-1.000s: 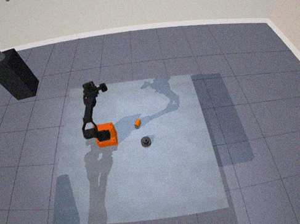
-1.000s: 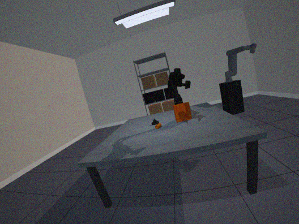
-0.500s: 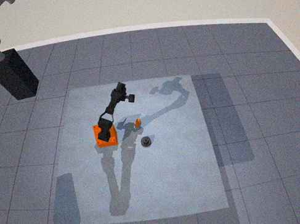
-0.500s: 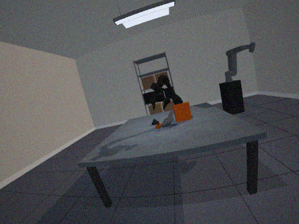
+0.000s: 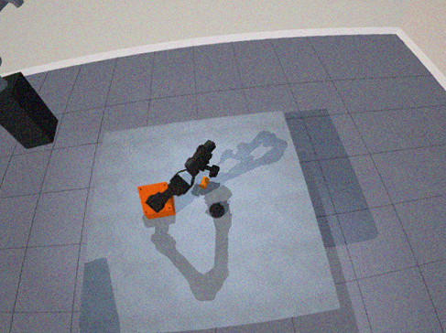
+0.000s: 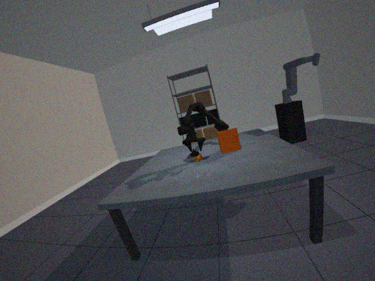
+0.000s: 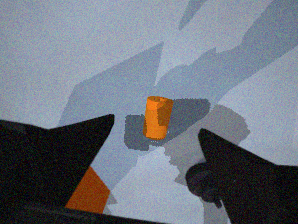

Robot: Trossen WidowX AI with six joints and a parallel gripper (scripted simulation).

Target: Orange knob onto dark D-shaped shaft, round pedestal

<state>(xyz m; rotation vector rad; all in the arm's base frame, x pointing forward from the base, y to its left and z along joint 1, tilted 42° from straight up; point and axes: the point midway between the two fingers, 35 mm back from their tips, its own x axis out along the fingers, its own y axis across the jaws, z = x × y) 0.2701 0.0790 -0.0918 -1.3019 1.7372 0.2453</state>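
Now: the orange knob 6 cm below my gripper tip, 2 cm to the right of it and 1 cm behind it. Round my gripper tip: dark round pedestal 20 cm to the right, 5 cm below, 3 cm ahead.
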